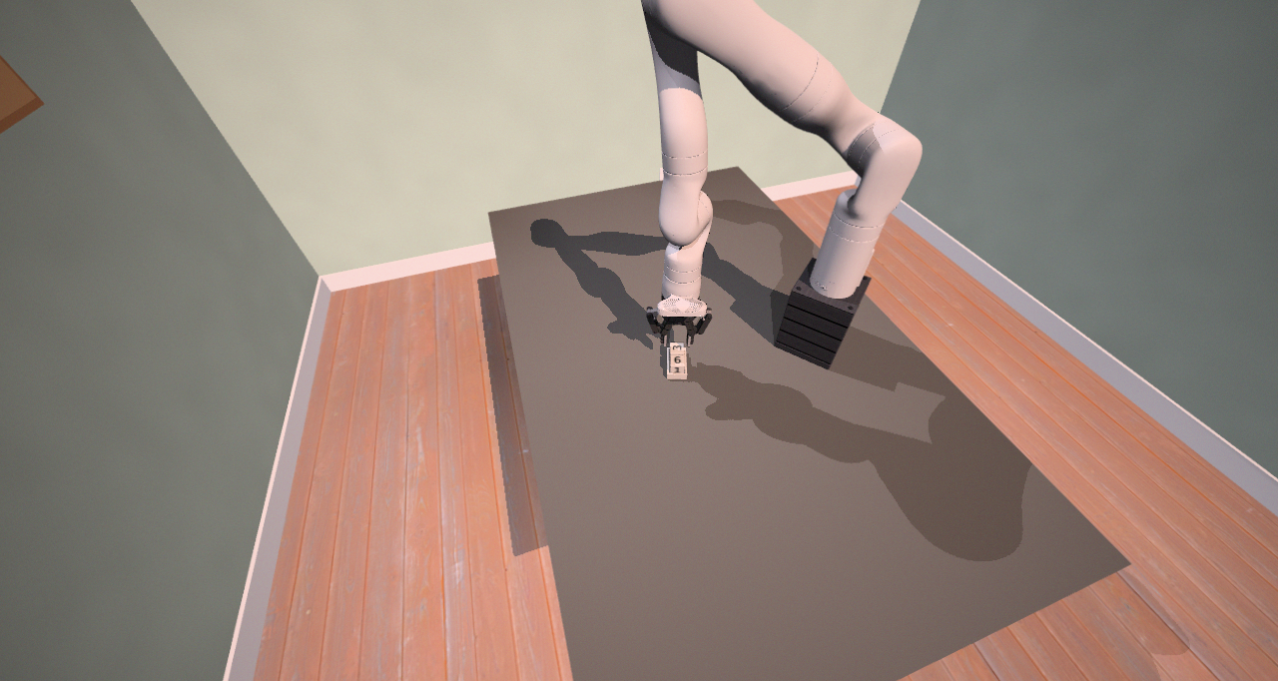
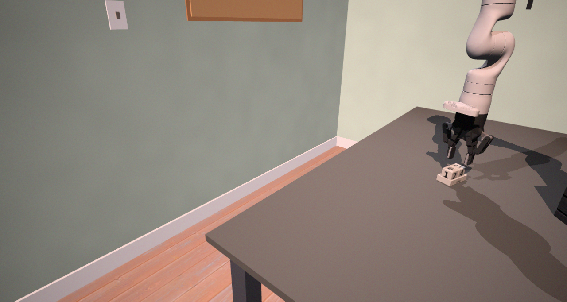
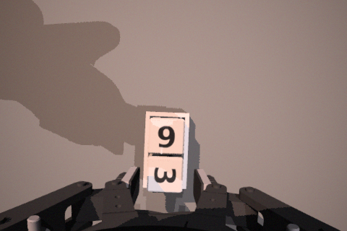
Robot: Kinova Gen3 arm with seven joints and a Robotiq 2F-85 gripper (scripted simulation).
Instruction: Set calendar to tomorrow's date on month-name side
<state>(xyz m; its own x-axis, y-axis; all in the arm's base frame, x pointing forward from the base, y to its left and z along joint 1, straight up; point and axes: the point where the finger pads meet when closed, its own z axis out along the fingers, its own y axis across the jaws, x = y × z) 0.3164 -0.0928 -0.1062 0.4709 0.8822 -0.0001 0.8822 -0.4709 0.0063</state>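
Right now my hand is 50 mm above the cube. Round my hand: pale tray (10 mm ahead, 20 mm to the left, 60 mm below).
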